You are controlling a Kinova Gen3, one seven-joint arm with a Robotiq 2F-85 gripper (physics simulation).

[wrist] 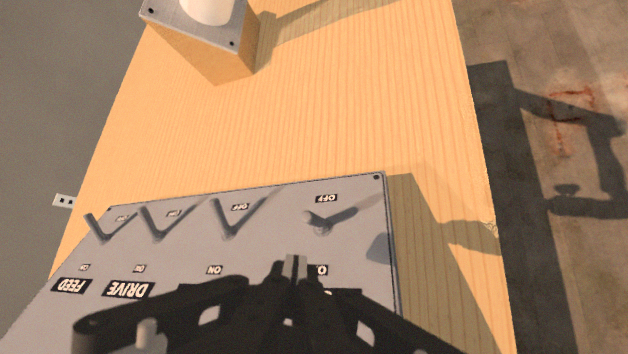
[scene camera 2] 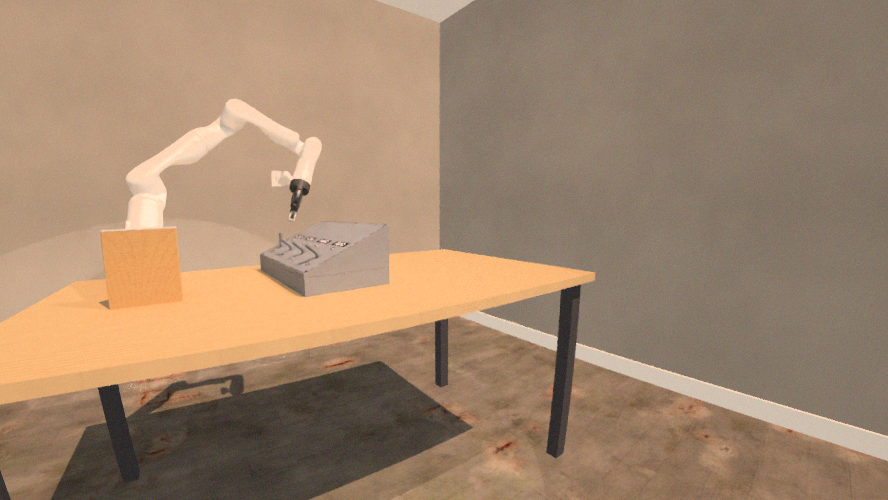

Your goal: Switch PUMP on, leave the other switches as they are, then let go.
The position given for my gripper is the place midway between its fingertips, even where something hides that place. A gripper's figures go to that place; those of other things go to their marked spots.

Labels:
My gripper (wrist: 294,268): 0.17 m from the lens. A grey switch console (wrist: 355,249): 0.24 m from the lens.

